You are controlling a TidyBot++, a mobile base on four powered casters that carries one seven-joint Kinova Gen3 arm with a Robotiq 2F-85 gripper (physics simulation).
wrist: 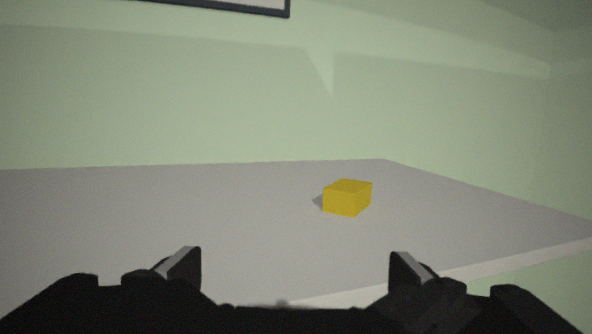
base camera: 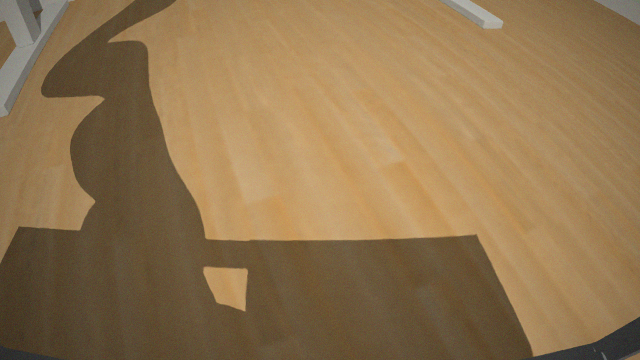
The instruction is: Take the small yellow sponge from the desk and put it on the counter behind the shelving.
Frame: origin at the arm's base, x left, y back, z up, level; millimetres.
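Seen in the pictures: gripper, fingertip midpoint: (wrist: 294, 270).
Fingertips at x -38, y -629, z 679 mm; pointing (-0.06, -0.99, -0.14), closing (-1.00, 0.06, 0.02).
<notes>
Offsets run from my fingertips to a thing's middle. "spot": to the spot under its first point. Level surfaces: height alone.
The small yellow sponge {dx -127, dy -496, dz -103 mm} (wrist: 347, 198) is a block lying on the grey desk {dz -126 mm} (wrist: 150, 215) in the wrist view, a little right of the middle, near the desk's far right part. My gripper (wrist: 294, 270) is open, its two black fingers wide apart at the bottom of the wrist view. Nothing is between them. The sponge lies beyond the fingertips, apart from them, toward the right finger's side. The sponge does not show in the base camera view. The counter and the shelving do not show in either view.
A pale green wall (wrist: 200, 110) rises behind the desk, with the lower edge of a dark picture frame {spot: dx +110, dy -968, dz +341 mm} (wrist: 250, 8) on it. In the base camera view, white legs with floor bars (base camera: 30, 65) stand at the upper left, and another white floor bar (base camera: 472, 14) lies at the upper right.
</notes>
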